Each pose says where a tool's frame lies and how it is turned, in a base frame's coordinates. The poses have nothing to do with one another.
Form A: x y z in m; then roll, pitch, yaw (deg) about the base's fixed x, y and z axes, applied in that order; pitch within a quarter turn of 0, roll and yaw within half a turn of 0.
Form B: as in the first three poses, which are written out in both.
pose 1, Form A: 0.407, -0.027, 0.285, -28.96, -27.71, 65.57
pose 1, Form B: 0.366, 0.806, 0.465, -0.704, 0.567, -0.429, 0.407, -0.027, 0.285
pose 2, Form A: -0.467, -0.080, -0.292, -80.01, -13.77, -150.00
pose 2, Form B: -0.841, -0.486, 0.238, -0.116, -0.267, -0.957, -0.467, -0.080, -0.292
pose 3, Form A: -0.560, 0.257, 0.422, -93.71, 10.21, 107.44
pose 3, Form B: -0.295, 0.939, -0.177, 0.115, -0.149, -0.982, -0.560, 0.257, 0.422
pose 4, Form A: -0.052, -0.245, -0.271, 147.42, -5.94, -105.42
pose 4, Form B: -0.264, -0.959, 0.103, -0.797, 0.278, 0.536, -0.052, -0.245, -0.271
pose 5, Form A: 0.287, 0.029, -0.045, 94.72, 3.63, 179.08
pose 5, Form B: -0.998, 0.016, -0.063, -0.062, 0.083, 0.995, 0.287, 0.029, -0.045
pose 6, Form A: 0.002, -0.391, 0.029, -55.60, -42.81, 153.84
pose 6, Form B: -0.658, 0.323, 0.680, -0.752, -0.260, -0.605, 0.002, -0.391, 0.029
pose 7, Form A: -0.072, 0.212, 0.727, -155.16, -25.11, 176.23
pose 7, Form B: -0.904, 0.060, 0.424, -0.118, 0.917, -0.380, -0.072, 0.212, 0.727
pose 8, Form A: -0.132, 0.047, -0.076, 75.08, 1.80, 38.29
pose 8, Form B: 0.784, 0.619, -0.031, -0.136, 0.221, 0.966, -0.132, 0.047, -0.076
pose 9, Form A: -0.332, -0.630, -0.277, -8.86, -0.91, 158.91
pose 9, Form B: -0.933, 0.360, 0.016, -0.358, -0.921, -0.154, -0.332, -0.630, -0.277
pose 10, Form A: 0.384, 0.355, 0.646, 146.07, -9.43, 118.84
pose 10, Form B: -0.476, 0.864, 0.164, 0.771, 0.320, 0.551, 0.384, 0.355, 0.646
